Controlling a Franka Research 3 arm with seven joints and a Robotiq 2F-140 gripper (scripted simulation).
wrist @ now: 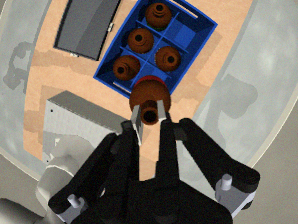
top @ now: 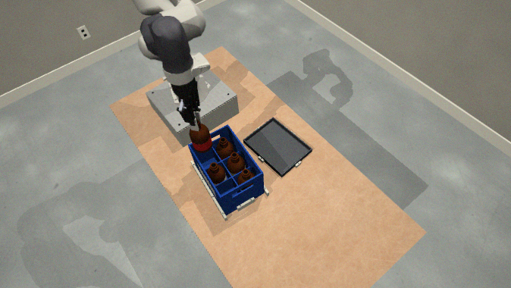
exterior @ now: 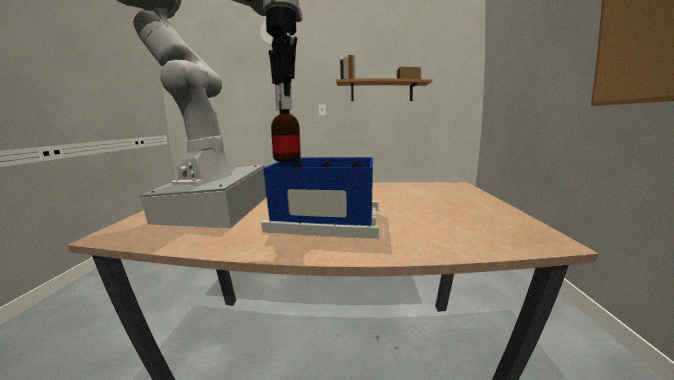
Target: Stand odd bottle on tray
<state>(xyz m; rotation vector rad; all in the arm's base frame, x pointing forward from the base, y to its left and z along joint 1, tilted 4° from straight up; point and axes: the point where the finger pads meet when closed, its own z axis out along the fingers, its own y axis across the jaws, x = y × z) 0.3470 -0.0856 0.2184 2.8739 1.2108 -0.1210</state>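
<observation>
Right now the bottle is 80 mm below my hand. The rest, counted from my hand: blue crate (90 mm ahead, 50 mm to the left, 270 mm below); dark grey tray (60 mm ahead, 310 mm to the left, 340 mm below).
</observation>
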